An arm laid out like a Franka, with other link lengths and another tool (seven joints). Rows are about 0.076 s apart.
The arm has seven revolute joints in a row. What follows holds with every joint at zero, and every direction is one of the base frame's.
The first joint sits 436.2 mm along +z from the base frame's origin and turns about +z.
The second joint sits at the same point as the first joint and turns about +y.
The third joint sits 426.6 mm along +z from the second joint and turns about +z.
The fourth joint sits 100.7 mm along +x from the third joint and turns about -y.
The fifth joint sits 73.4 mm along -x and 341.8 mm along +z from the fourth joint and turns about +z.
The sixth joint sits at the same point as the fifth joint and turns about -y.
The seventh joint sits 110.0 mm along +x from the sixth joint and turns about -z.
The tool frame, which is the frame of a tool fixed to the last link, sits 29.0 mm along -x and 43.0 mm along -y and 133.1 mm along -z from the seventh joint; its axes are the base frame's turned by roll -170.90, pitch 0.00 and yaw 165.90 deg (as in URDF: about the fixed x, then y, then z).
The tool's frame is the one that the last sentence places.
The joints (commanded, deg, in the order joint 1, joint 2, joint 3, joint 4, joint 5, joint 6, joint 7), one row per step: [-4.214, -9.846, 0.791, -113.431, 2.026, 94.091, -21.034]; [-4.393, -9.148, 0.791, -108.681, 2.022, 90.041, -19.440]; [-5.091, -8.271, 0.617, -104.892, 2.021, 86.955, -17.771]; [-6.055, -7.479, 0.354, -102.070, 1.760, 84.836, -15.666]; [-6.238, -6.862, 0.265, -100.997, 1.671, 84.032, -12.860]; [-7.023, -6.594, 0.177, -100.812, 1.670, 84.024, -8.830]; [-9.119, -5.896, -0.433, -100.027, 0.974, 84.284, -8.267]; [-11.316, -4.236, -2.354, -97.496, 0.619, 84.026, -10.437]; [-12.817, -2.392, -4.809, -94.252, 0.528, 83.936, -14.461]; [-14.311, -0.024, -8.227, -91.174, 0.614, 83.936, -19.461]
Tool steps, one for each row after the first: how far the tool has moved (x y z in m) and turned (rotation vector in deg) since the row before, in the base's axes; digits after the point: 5 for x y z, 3 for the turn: [0.00363, -0.00103, 0.02459, -0.225, 0.062, -1.608]; [0.00249, -0.00670, 0.01719, -0.210, 0.243, -2.406]; [0.00083, -0.01013, 0.01212, -0.549, 0.204, -3.202]; [0.00071, -0.00168, 0.00234, -0.510, 0.484, -3.003]; [-0.00271, -0.00539, -0.00021, -0.672, 0.283, -4.837]; [0.00022, -0.02402, 0.00082, -0.768, -0.227, -3.212]; [0.00428, -0.03809, 0.00398, 0.003, -0.658, -1.949]; [0.00567, -0.03859, 0.00707, 0.151, -1.452, 0.021]; [0.00257, -0.04758, 0.00100, 0.248, -0.917, 0.036]
